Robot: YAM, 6 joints.
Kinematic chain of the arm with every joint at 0, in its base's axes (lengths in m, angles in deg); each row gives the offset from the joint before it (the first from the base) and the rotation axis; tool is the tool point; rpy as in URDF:
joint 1: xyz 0 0 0.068 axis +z
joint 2: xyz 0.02 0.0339 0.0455 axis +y
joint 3: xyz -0.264 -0.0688 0 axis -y
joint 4: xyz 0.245 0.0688 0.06 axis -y
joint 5: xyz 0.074 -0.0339 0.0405 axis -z
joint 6: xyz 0.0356 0 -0.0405 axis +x
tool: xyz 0 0 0 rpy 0 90 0
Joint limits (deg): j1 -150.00..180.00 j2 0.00..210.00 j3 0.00..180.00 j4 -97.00..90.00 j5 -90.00..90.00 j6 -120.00..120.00
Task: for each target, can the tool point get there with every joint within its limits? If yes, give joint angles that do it. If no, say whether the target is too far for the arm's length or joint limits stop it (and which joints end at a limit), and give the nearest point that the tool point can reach.
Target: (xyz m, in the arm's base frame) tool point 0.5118 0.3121 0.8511
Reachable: no: too far | nearest point 0.3472 0.2117 0.6056 | short by 0.312 m
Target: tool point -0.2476 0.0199 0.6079
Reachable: yes | joints -6.14 38.36 111.41 60.69 10.82 42.10
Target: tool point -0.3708 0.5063 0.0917
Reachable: yes | joints 123.51 176.20 157.17 9.14 -56.40 61.83
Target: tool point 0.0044 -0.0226 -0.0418
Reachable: yes | joints -100.92 187.50 40.67 -68.90 -13.98 -8.76
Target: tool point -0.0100 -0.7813 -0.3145
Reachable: no: too far | nearest point -0.0072 -0.5655 -0.1932 | short by 0.248 m
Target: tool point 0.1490 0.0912 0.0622
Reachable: yes | joints 24.49 103.45 31.60 -41.90 -36.53 22.55
